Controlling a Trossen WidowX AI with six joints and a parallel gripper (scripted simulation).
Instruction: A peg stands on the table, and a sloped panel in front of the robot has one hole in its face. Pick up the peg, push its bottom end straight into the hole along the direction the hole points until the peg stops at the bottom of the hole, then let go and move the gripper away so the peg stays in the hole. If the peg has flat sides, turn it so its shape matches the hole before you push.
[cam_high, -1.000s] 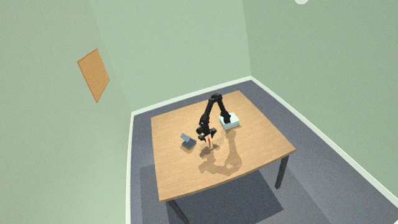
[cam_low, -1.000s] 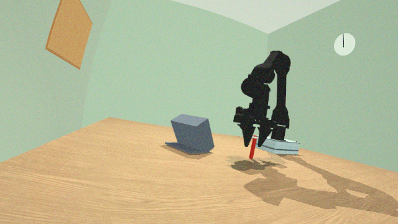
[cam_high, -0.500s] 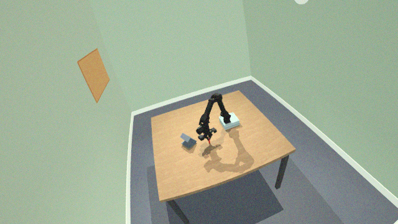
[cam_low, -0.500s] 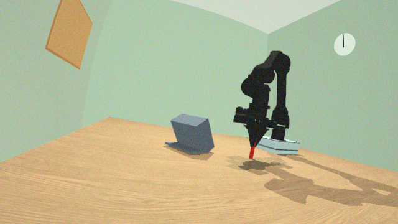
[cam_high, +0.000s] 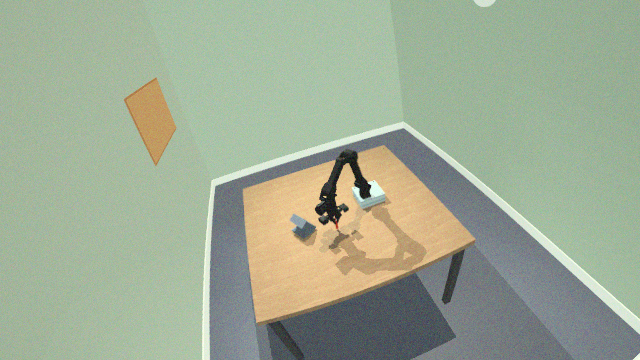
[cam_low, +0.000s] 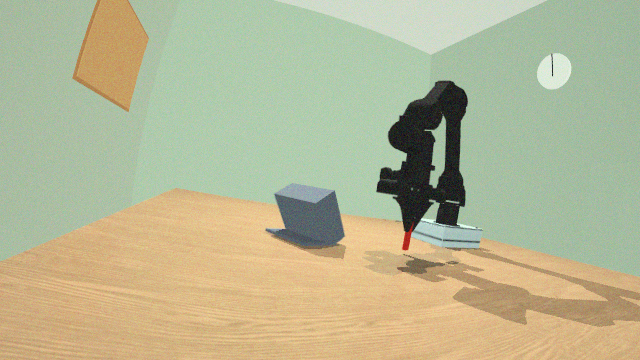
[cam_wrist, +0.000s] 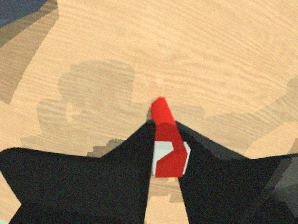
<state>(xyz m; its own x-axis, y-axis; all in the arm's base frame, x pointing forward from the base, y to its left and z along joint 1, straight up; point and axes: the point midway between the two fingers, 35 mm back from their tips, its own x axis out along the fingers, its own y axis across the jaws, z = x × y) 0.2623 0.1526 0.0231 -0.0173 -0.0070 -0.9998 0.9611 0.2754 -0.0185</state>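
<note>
The sloped panel is 19 cm ahead of my gripper tip and 10 cm to the right of it. The rest, counted from my gripper tip: red peg: 2 cm above.
</note>
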